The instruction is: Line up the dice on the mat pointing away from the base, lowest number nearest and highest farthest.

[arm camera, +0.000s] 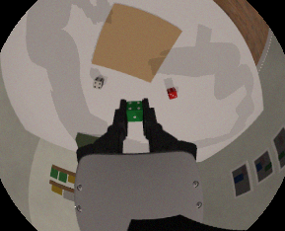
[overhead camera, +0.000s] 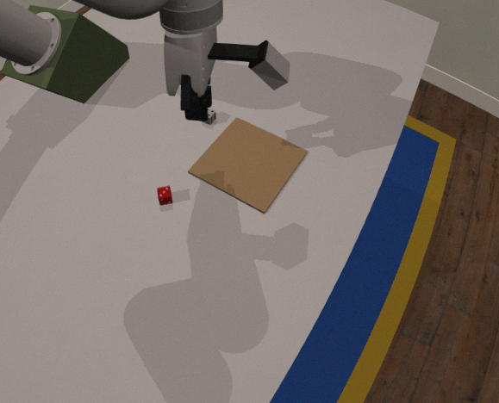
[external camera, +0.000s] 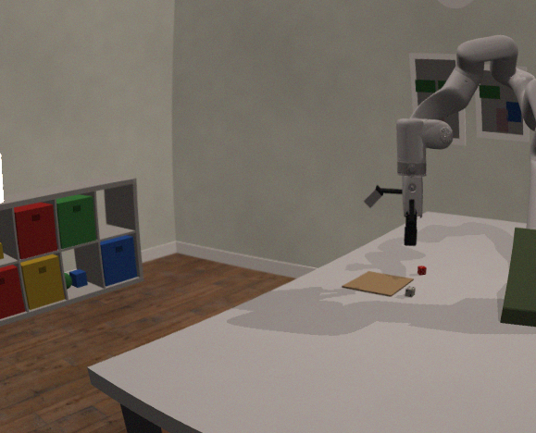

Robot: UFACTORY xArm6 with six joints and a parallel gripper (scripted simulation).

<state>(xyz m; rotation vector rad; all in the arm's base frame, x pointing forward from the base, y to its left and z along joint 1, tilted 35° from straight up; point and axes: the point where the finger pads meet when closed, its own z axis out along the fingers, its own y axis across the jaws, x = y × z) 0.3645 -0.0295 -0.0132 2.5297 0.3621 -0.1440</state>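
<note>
Right now the tan mat is 70 mm ahead of my hand, 20 mm to the left of it and 120 mm below it. The rest, counted from my hand: red die (10 mm behind, 100 mm to the right, 120 mm below); then green die (10 mm below); then white die (30 mm behind, 80 mm to the left, 120 mm below).
</note>
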